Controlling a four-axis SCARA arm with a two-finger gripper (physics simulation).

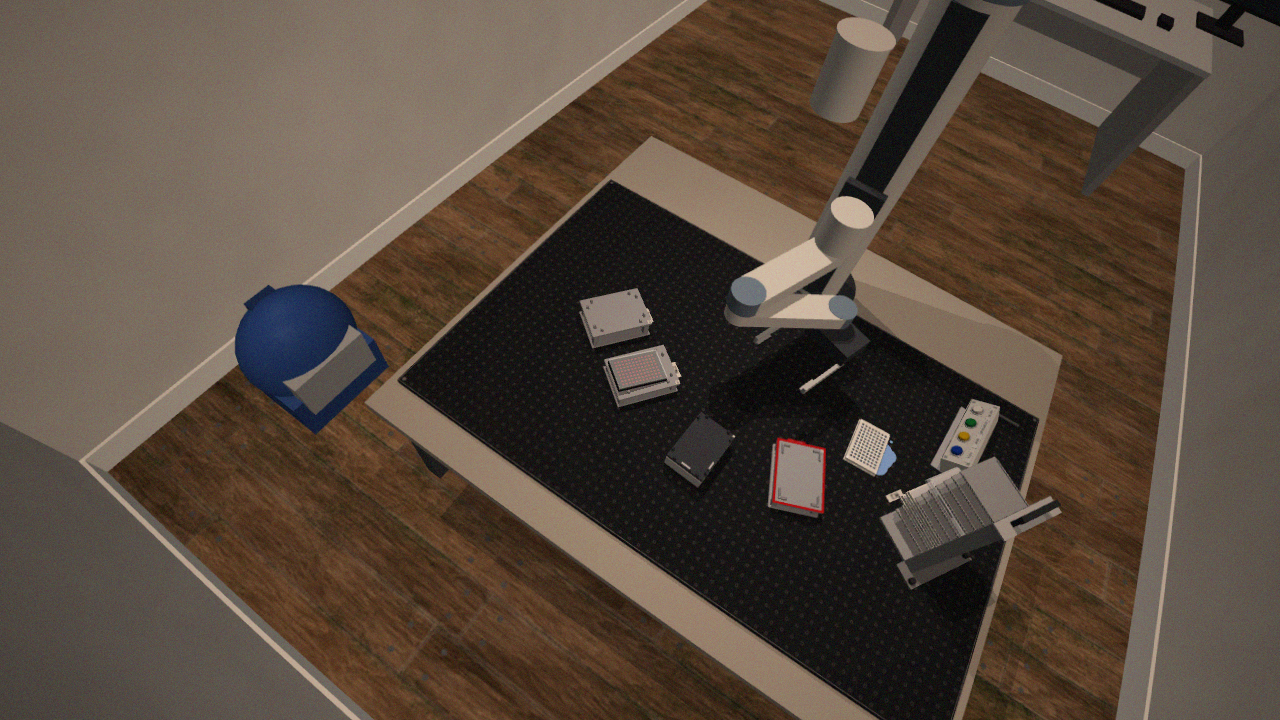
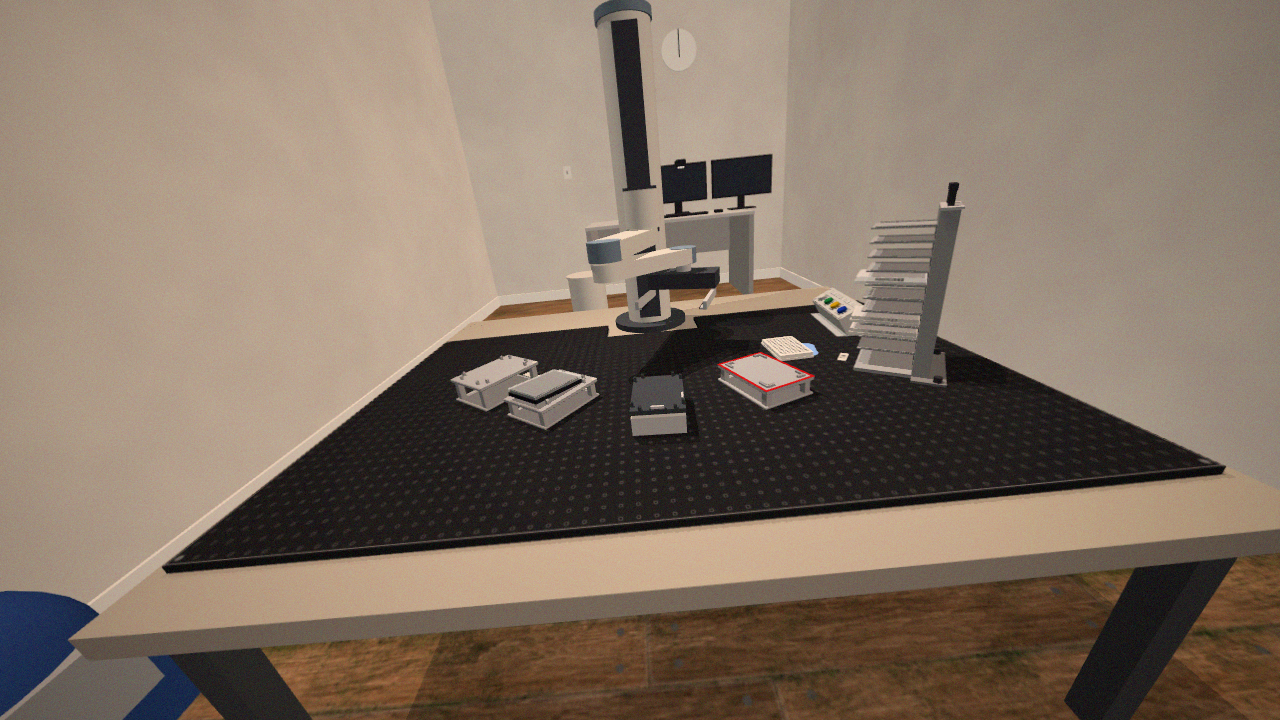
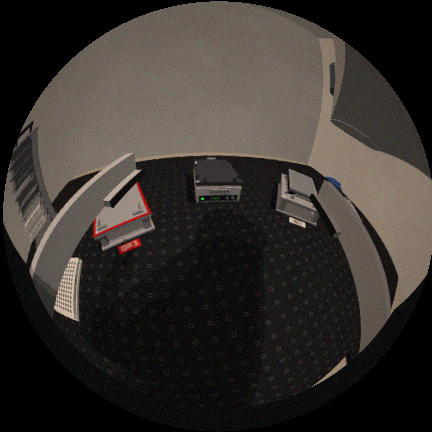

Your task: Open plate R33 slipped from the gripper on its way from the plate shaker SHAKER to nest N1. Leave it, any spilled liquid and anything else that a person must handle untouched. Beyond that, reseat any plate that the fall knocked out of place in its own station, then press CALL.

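Pixels of known places: gripper, fingertip midpoint: (image 1: 778, 365) (image 2: 669, 305) (image 3: 230, 168); arm's base at its link origin: (image 1: 813, 284) (image 2: 650, 321).
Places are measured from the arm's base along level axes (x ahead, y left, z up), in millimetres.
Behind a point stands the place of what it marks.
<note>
Plate R33 (image 1: 868, 445) {y 334, x 417, z 27 mm} (image 2: 786, 347) {y 331, x 428, z 25 mm} (image 3: 69, 290) {y 306, x 409, z 26 mm}, white with open wells, lies on the mat beside a light blue spill (image 1: 887, 460) (image 2: 810, 349). Another plate (image 1: 639, 369) {y -243, x 608, z 76 mm} (image 2: 546, 385) {y -241, x 629, z 77 mm} (image 3: 302, 182) {y -244, x 604, z 76 mm} sits tilted on a grey nest (image 1: 659, 394) {y -175, x 607, z 17 mm} (image 2: 554, 411) {y -234, x 634, z 18 mm}, one side higher than the other. The shaker (image 1: 700, 449) {y -12, x 697, z 67 mm} (image 2: 658, 398) {y -15, x 715, z 68 mm} (image 3: 216, 192) {y -5, x 615, z 41 mm} has a dark top and bears no plate. The button panel (image 1: 947, 450) {y 503, x 332, z 65 mm} (image 2: 836, 308) {y 515, x 316, z 80 mm} has white, green, yellow and blue buttons; its lettering is too small to read. My gripper (image 1: 781, 365) {y 38, x 450, z 171 mm} (image 2: 674, 304) {y 38, x 450, z 171 mm} (image 3: 230, 168) {y 38, x 450, z 171 mm} is open and empty, above the mat near the arm's base.
A red-rimmed nest marked QR1 (image 1: 799, 474) {y 214, x 606, z 52 mm} (image 2: 766, 374) {y 215, x 629, z 53 mm} (image 3: 122, 212) {y 187, x 563, z 53 mm} stands between the shaker and R33. Another nest (image 1: 614, 313) {y -391, x 503, z 69 mm} (image 2: 494, 376) {y -382, x 534, z 69 mm} without a plate stands beside the tilted plate's nest. A tall plate rack (image 2: 941, 295) {y 537, x 647, z 191 mm} stands at the right. A blue rounded object (image 1: 299, 335) is beside the table.
</note>
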